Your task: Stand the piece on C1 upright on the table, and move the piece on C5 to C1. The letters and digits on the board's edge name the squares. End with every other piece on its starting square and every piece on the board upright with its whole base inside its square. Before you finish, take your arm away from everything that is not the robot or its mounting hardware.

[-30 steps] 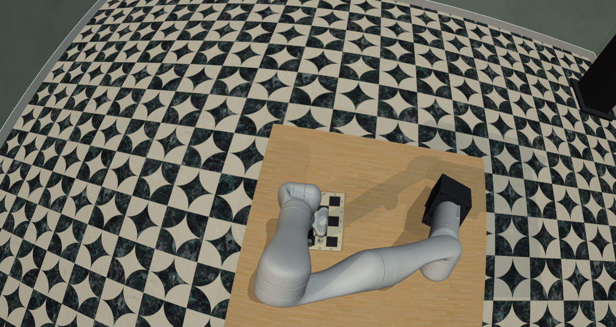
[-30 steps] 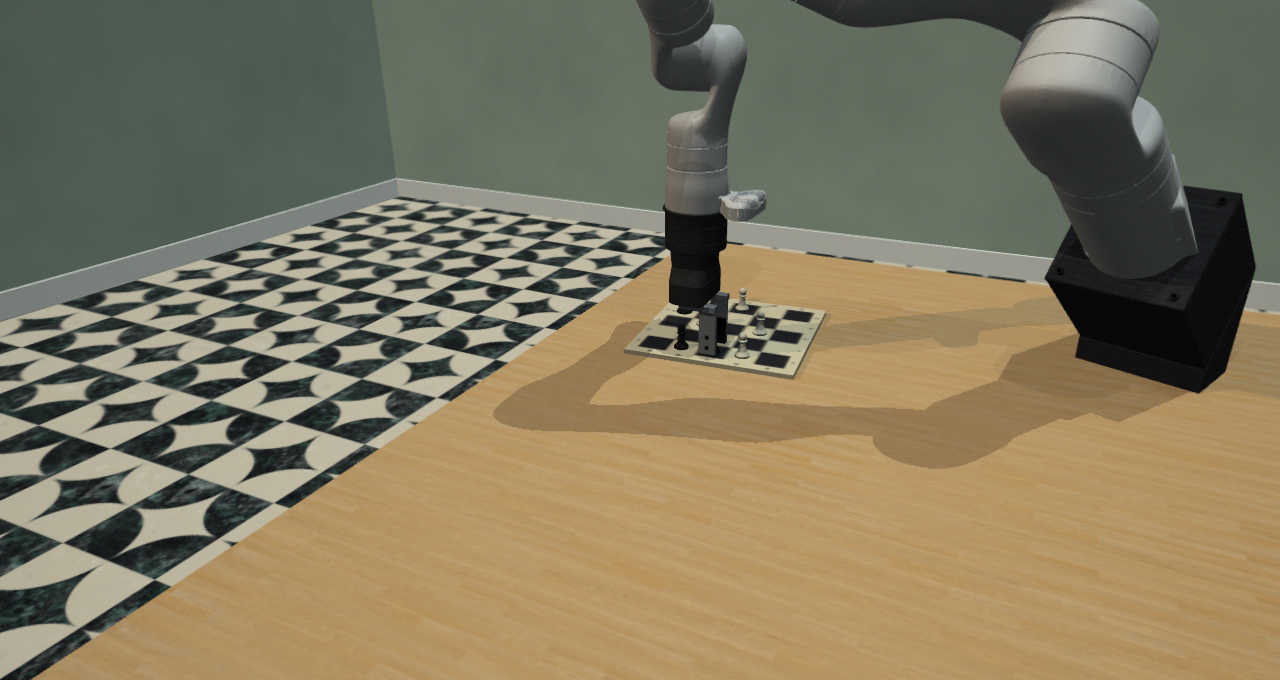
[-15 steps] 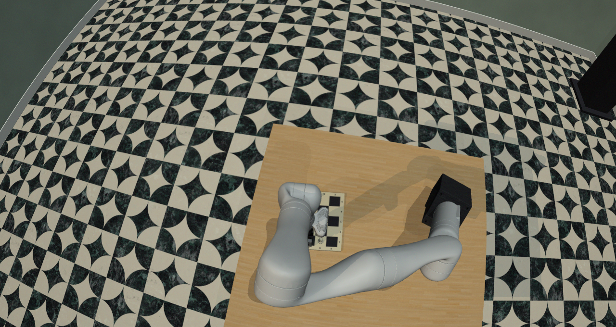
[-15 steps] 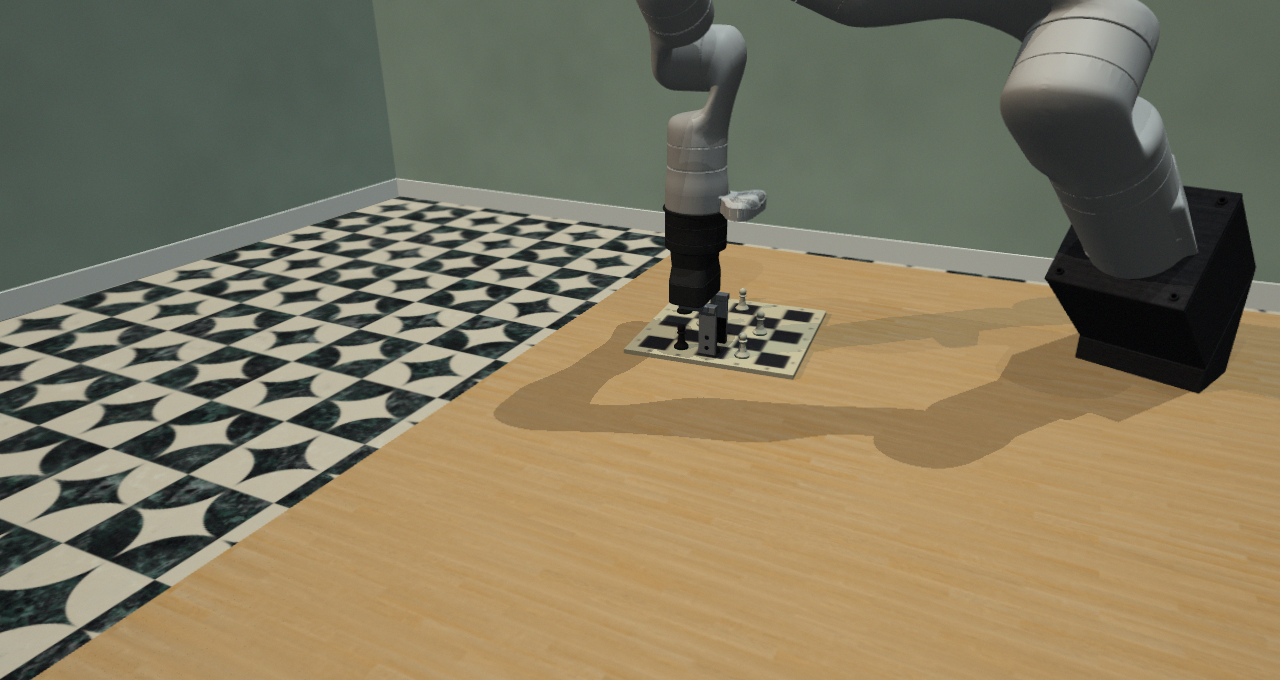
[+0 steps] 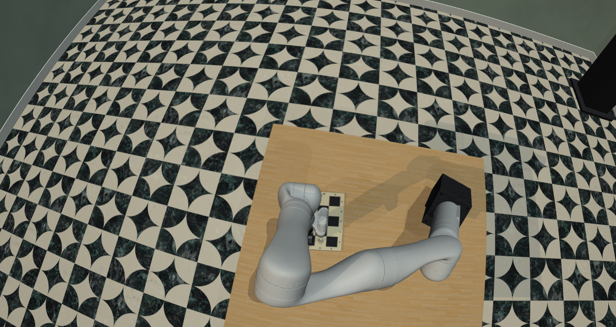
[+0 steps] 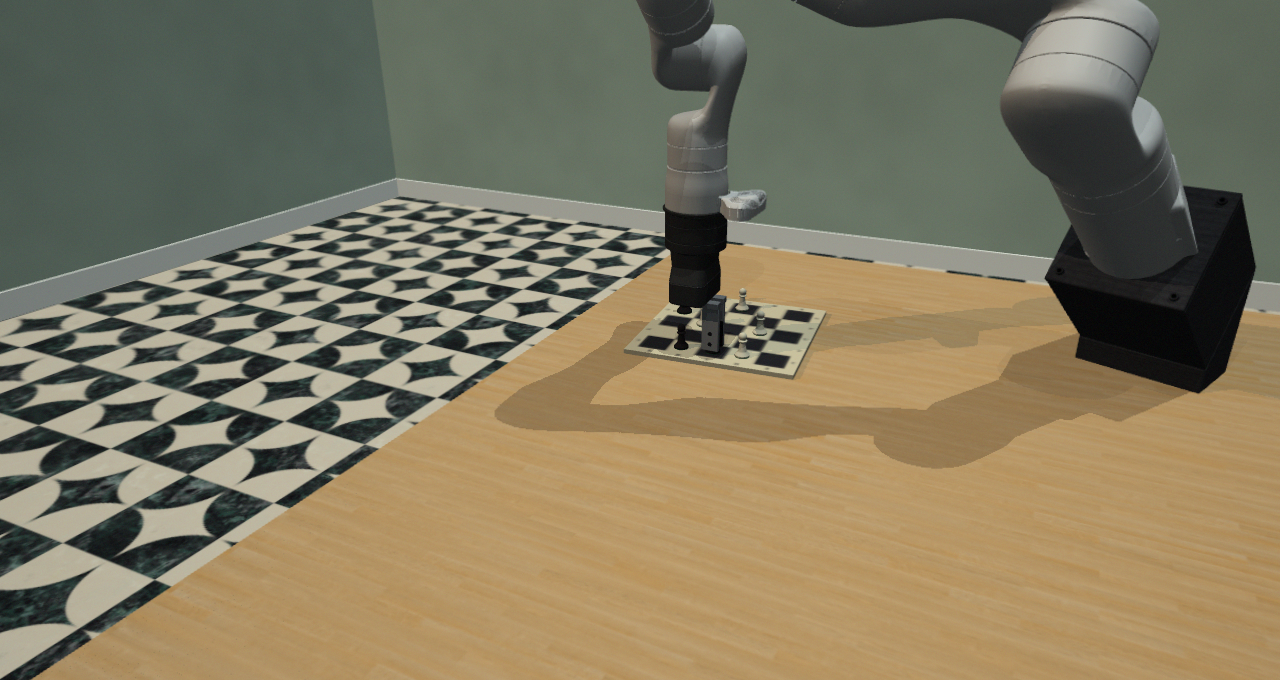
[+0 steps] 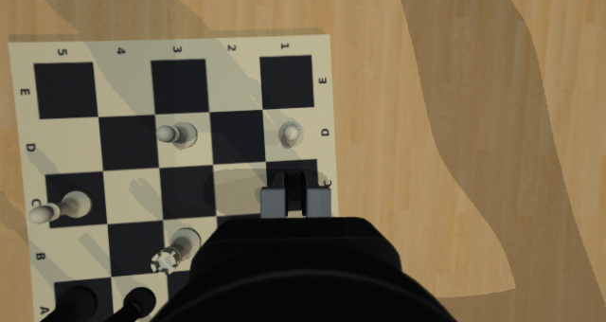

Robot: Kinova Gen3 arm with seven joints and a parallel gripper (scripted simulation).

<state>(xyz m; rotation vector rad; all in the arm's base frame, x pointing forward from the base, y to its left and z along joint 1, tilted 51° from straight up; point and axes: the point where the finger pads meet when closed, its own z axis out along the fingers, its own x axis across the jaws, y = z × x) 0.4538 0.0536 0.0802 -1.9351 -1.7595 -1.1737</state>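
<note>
Now: the chessboard 1 cm ahead of my hand, 8 cm to the right of it and 3 cm below it. The rest, counted from my hand: black knight: 9 cm ahead, 10 cm to the right, 1 cm below; then black king: 9 cm ahead, 15 cm to the right, 1 cm above.
</note>
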